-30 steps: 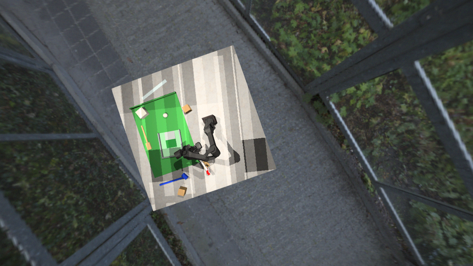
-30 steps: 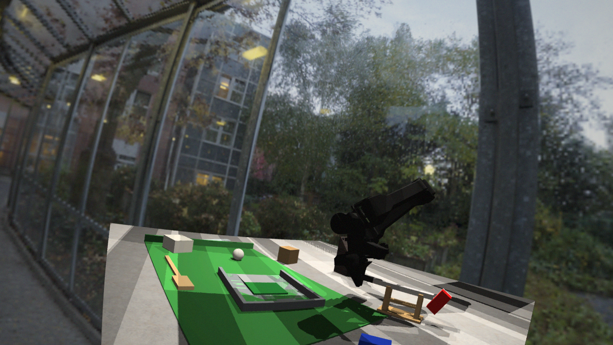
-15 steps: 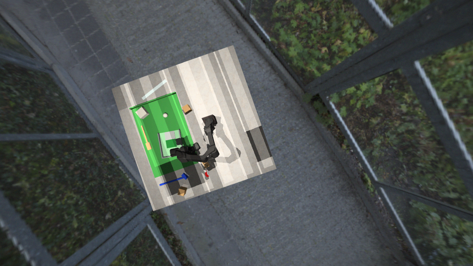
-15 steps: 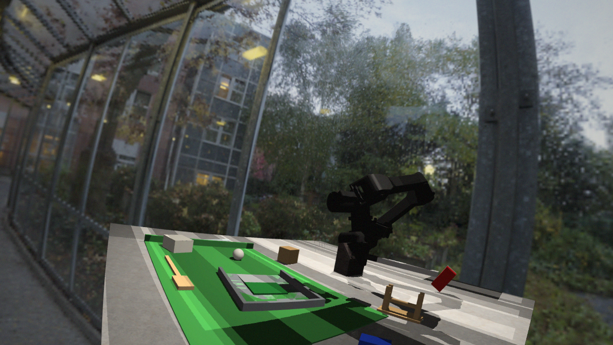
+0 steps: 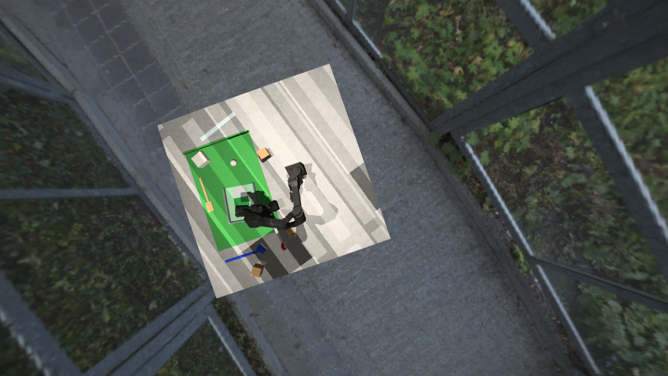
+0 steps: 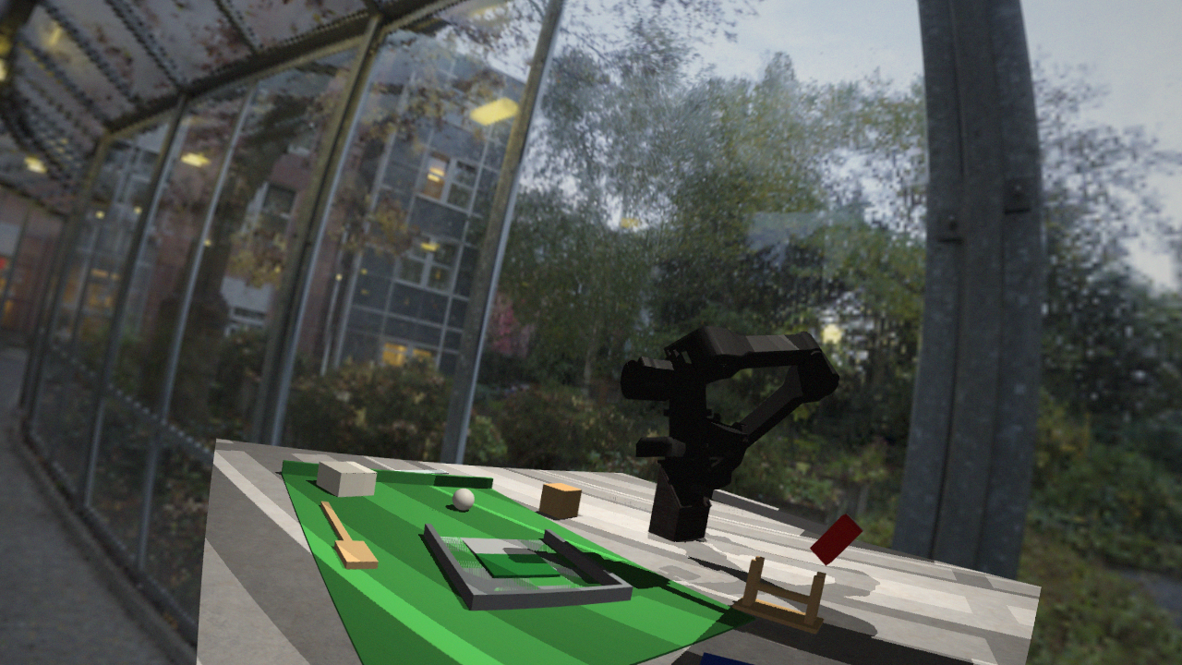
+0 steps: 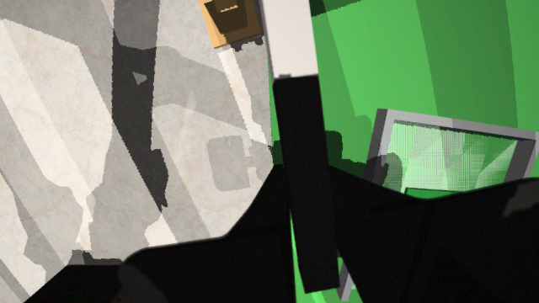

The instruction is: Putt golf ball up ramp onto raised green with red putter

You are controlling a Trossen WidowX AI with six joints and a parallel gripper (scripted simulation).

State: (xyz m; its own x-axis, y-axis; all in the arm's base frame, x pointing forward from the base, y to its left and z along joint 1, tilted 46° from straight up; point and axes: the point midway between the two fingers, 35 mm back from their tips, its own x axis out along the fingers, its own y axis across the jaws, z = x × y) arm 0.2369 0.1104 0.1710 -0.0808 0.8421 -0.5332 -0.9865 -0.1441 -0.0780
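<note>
The red putter is 2 cm behind my gripper tip, 11 cm to the left of it and 2 cm above it. From my gripper tip the other things lie so: blue putter 28 cm ahead, 24 cm to the left, 11 cm below; white bar 23 cm ahead, 67 cm to the right, 12 cm below; golf ball 18 cm ahead, 39 cm to the right, 10 cm below.
</note>
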